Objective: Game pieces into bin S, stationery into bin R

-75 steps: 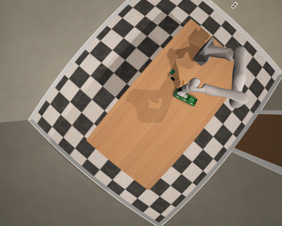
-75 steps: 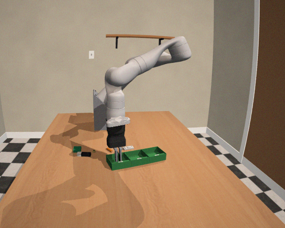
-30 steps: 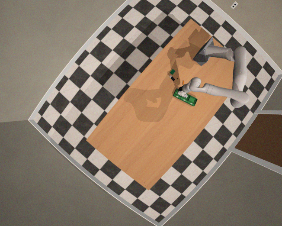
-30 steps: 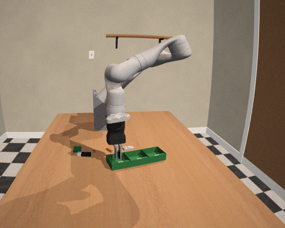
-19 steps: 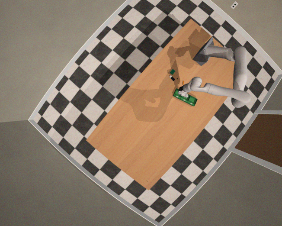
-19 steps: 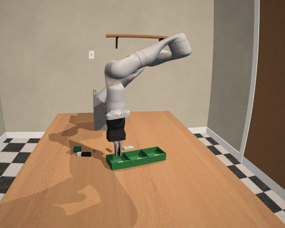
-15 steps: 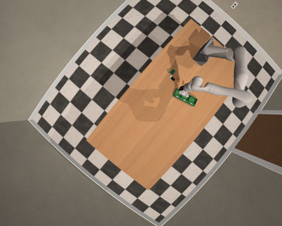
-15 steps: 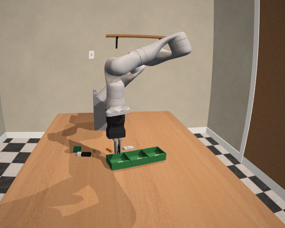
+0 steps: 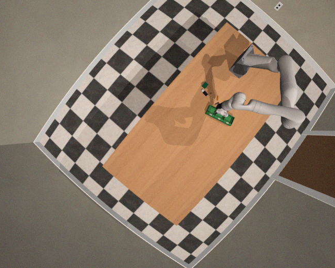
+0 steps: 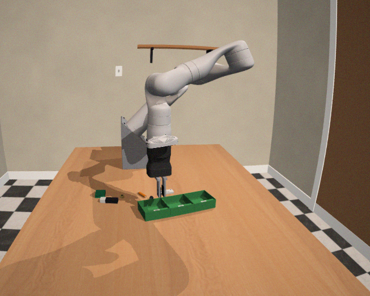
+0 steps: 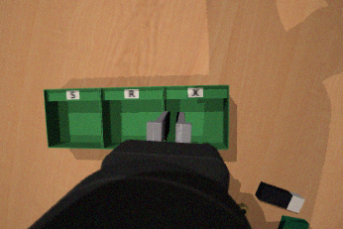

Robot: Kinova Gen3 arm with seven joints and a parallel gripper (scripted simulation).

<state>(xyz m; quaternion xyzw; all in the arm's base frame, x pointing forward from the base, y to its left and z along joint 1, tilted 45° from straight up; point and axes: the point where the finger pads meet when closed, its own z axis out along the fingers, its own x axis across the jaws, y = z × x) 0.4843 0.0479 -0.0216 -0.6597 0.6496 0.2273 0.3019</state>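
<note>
The green three-compartment tray is 1 cm behind my hand, 6 cm to the left of it and 6 cm below it. The rest, counted from my hand: dark piece: 9 cm behind, 2 cm to the right, 7 cm below; orange stick: 14 cm behind, 4 cm to the right, 7 cm below; white domino: 14 cm behind, 6 cm to the left, 7 cm below.
</note>
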